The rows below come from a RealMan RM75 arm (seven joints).
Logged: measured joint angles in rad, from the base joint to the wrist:
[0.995 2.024 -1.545 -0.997 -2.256 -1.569 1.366]
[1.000 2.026 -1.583 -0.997 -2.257 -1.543 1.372]
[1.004 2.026 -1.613 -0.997 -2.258 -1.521 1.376]
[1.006 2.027 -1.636 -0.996 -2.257 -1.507 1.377]
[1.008 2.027 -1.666 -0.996 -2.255 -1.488 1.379]
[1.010 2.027 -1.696 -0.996 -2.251 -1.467 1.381]
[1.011 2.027 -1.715 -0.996 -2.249 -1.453 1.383]
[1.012 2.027 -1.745 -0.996 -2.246 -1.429 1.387]
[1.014 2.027 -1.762 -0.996 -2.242 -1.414 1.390]
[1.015 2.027 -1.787 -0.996 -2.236 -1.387 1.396]
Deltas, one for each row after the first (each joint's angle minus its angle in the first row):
[0.005 0.002 -0.038 0.000 -0.001 0.026 0.006]
[0.009 0.002 -0.068 0.000 -0.002 0.048 0.010]
[0.011 0.003 -0.091 0.001 -0.001 0.062 0.011]
[0.013 0.003 -0.121 0.001 0.001 0.081 0.013]
[0.015 0.003 -0.151 0.001 0.005 0.102 0.015]
[0.016 0.003 -0.170 0.001 0.007 0.116 0.017]
[0.017 0.003 -0.200 0.001 0.010 0.140 0.021]
[0.019 0.003 -0.217 0.001 0.014 0.155 0.024]
[0.020 0.003 -0.242 0.001 0.020 0.182 0.030]

